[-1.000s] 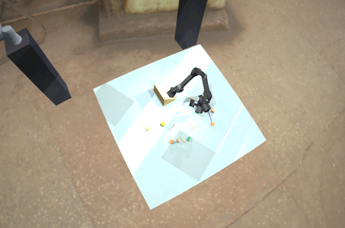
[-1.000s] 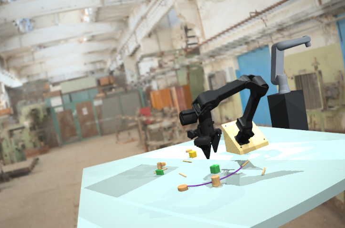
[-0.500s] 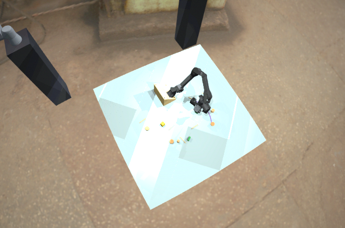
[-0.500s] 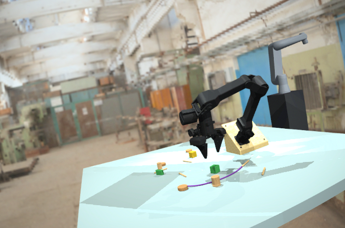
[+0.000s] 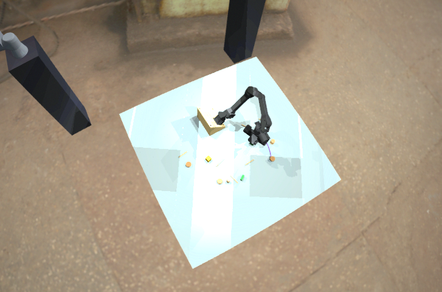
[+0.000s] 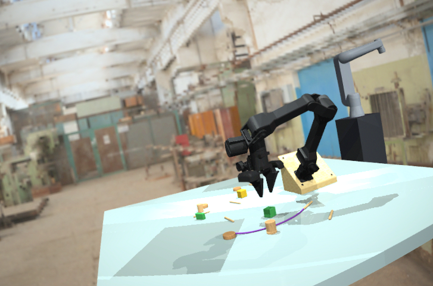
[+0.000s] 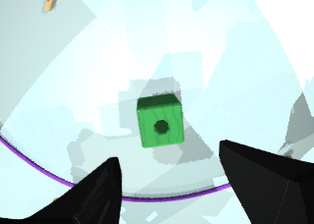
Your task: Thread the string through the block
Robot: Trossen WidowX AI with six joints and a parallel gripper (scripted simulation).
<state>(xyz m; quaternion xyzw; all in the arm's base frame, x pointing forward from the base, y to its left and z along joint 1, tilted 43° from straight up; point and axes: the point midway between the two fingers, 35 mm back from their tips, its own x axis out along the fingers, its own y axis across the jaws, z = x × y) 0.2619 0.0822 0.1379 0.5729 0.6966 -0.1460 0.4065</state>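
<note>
The green cube lies 60 mm below my gripper tip. The rest, counted from my gripper tip: thin wooden stick: 130 mm behind, 70 mm below, 40 mm to the left; then round wooden button: 180 mm ahead, 70 mm to the left, 70 mm below; then yellow cube: 350 mm to the right, 60 mm below, 50 mm behind.
</note>
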